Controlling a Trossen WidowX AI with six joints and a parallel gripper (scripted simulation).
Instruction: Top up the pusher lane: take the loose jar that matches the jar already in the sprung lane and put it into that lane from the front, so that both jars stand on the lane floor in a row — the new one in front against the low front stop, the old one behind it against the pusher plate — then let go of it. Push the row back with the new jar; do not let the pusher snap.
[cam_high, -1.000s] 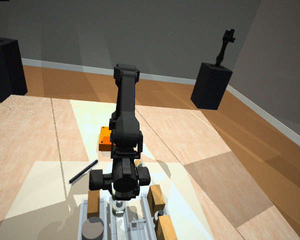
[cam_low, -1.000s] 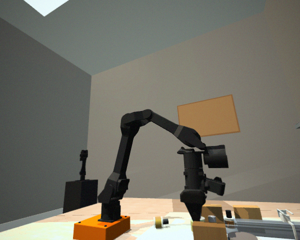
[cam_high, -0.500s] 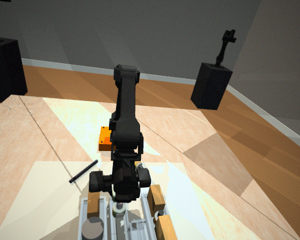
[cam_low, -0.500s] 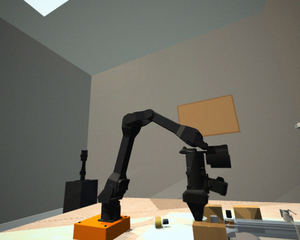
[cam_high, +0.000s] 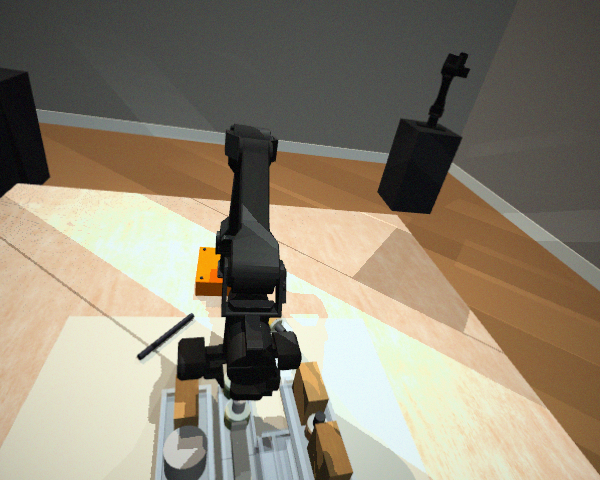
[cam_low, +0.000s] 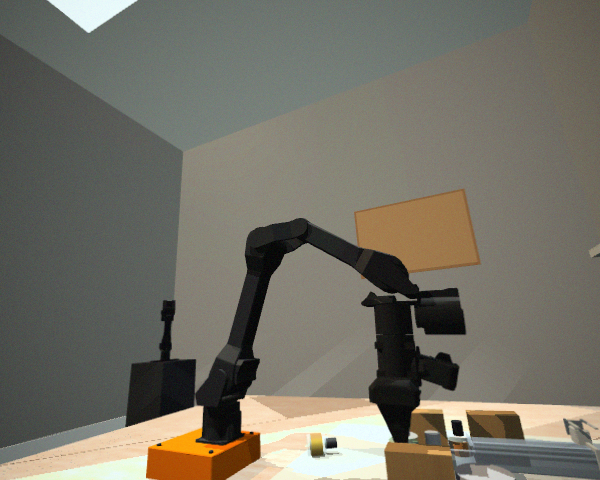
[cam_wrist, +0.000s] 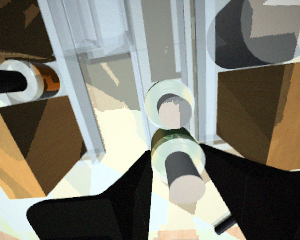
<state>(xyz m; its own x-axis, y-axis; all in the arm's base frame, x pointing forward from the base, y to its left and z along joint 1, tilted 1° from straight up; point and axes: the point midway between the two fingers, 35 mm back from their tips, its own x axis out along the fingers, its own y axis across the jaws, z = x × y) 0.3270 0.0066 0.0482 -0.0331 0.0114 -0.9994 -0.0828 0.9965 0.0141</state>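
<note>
My gripper tip is now 100 mm short of the grey cylinder, 70 mm to the left of it and 20 mm above it. From my gripper tip the other things lie so: black rod: 150 mm behind, 130 mm to the right, 40 mm below.
</note>
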